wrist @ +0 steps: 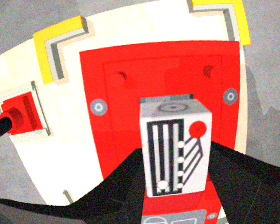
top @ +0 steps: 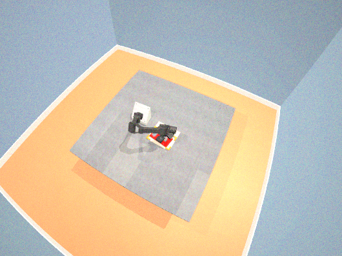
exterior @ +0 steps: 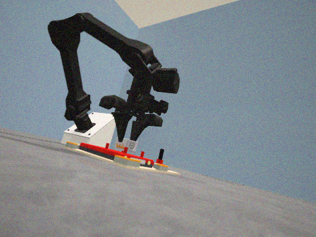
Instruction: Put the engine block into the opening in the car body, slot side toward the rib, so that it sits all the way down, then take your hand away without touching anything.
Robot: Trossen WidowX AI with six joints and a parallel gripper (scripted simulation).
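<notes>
My gripper tip is 10 mm above the engine block. Also, from my gripper tip: cream base plate 20 mm behind, 30 mm to the left, 40 mm below.
</notes>
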